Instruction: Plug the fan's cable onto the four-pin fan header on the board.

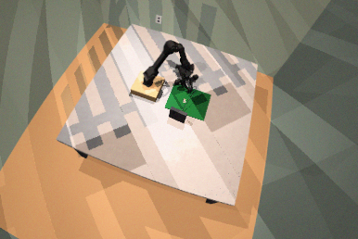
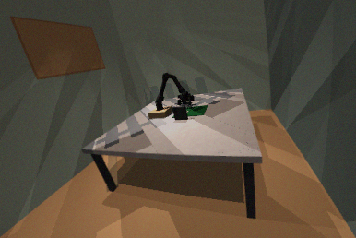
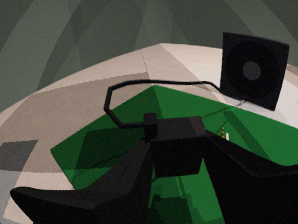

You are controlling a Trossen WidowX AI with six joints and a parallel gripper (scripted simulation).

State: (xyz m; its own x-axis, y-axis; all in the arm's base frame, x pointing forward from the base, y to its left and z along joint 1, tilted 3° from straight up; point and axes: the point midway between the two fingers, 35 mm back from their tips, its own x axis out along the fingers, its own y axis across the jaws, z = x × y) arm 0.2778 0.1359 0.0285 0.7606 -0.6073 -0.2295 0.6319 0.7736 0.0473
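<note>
The green circuit board lies 80 mm below my gripper tip, 50 mm to the right of it and 20 mm ahead of it. From my gripper tip the other things lie so: black fan plug 10 mm below; black fan 220 mm to the right, 20 mm ahead, 10 mm below; four-pin fan header 70 mm to the right, 70 mm below.
</note>
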